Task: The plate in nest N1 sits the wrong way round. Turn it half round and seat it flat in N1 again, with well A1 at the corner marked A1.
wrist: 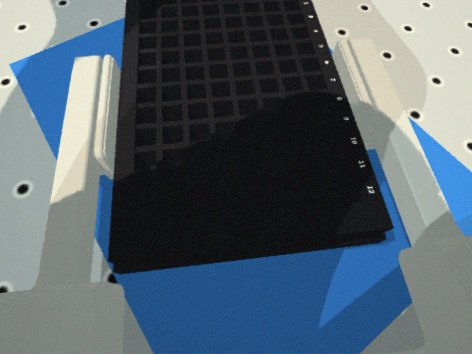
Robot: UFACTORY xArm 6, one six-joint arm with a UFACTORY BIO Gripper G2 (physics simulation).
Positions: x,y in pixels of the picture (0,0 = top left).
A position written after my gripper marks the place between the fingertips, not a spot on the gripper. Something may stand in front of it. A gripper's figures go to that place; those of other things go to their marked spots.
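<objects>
I find my gripper (pixel 228 62) 0.12 m from the lens. A black well plate (pixel 235 140) is here as well, 0.09 m from the lens, and as for the blue rectangle (pixel 355 292) that I also see, it is 0.10 m from the lens.
</objects>
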